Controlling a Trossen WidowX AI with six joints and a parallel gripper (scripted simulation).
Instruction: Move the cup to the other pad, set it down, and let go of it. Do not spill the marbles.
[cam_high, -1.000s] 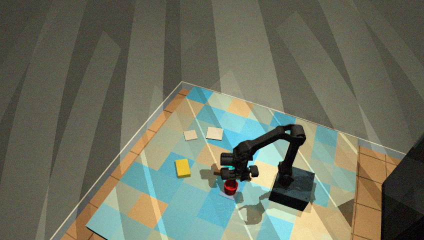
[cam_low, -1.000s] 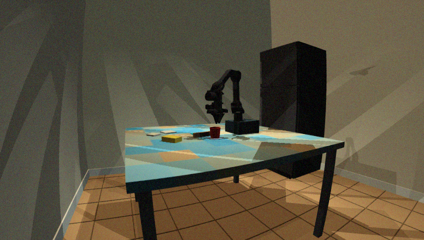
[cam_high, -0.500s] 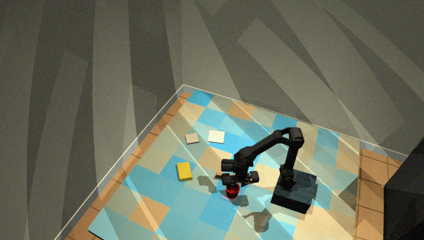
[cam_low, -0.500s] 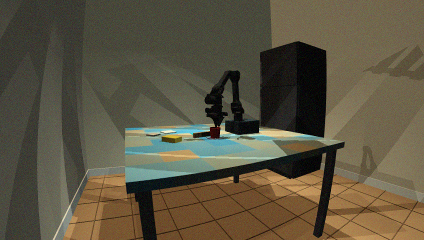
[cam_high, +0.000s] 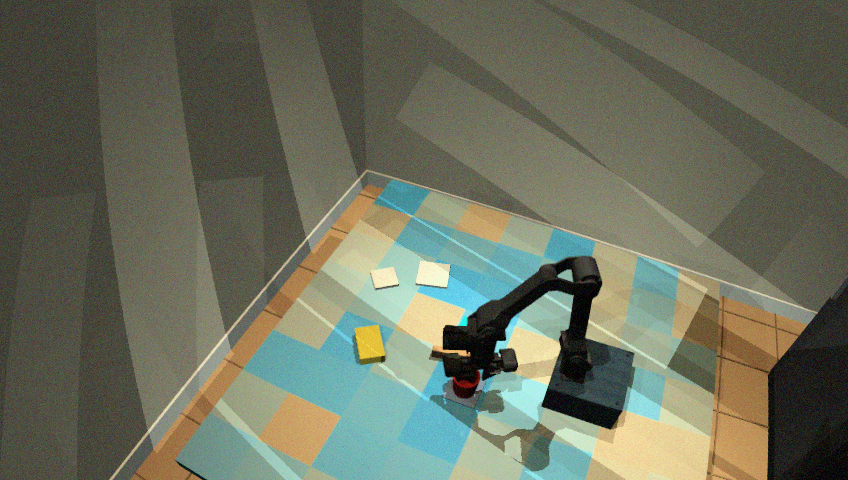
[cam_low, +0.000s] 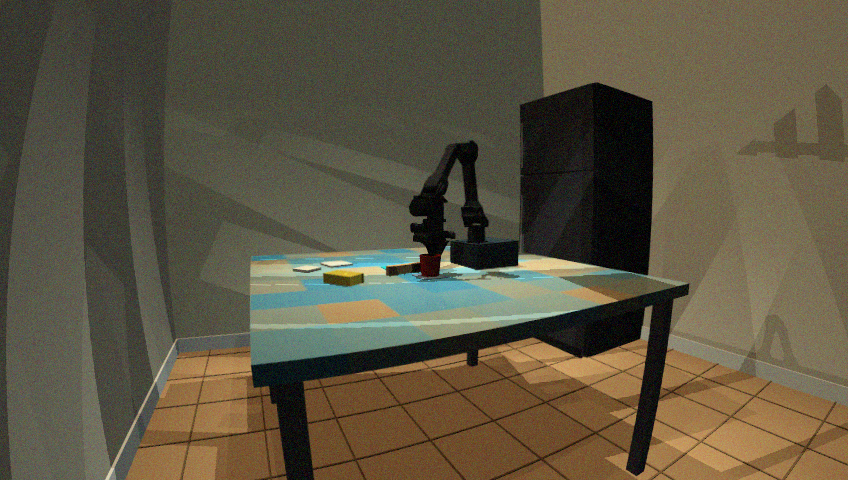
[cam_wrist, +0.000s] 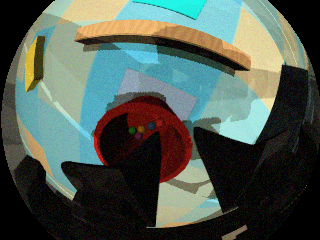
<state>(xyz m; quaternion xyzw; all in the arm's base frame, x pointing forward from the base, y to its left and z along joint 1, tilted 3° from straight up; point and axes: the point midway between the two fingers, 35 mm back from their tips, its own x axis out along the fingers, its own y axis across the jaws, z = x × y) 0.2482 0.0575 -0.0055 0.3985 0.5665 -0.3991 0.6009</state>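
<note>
Now: gripper tip 3 cm short of the red cup, 1 cm to the right of it and 1 cm above it. Also, from my gripper tip: teal pad 19 cm to the right, 6 cm below, 4 cm ahead; then pale lavender pad 6 cm below, 3 cm ahead, 1 cm to the left; then wooden bar 9 cm to the right, 4 cm below, 4 cm ahead.
</note>
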